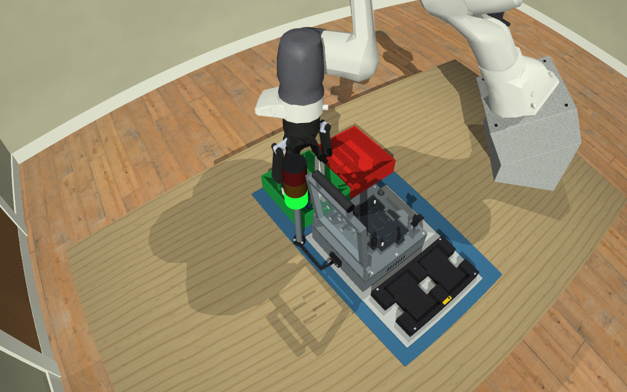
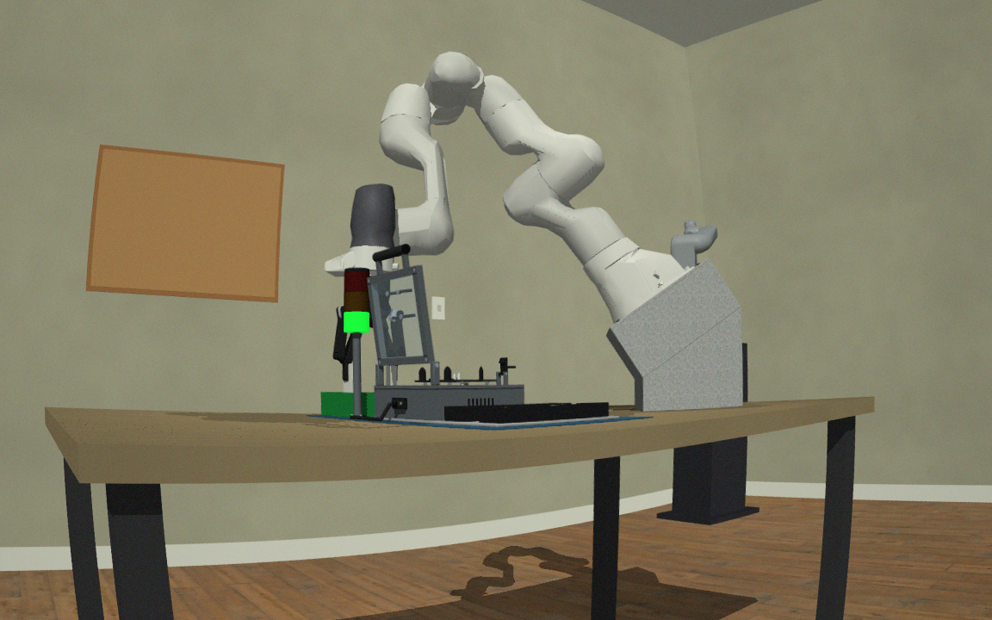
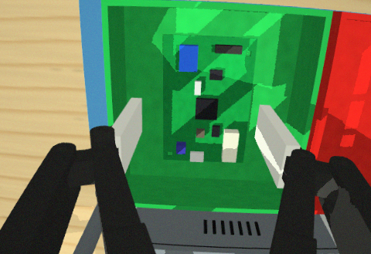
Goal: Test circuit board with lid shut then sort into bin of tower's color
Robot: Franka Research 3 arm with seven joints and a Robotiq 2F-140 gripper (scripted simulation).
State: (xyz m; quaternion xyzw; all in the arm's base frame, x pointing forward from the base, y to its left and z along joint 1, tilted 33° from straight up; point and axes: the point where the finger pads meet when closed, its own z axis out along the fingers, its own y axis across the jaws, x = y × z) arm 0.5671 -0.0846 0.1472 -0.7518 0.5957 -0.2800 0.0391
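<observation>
Now: hand 40 mm above the green bin and 10 mm past it. From my hand the other things lie so: red bin 150 mm behind, 40 mm below, 30 mm to the right; then green circuit board 50 mm below, 10 mm behind; then tester plate 190 mm to the left, 80 mm behind, 10 mm above.
</observation>
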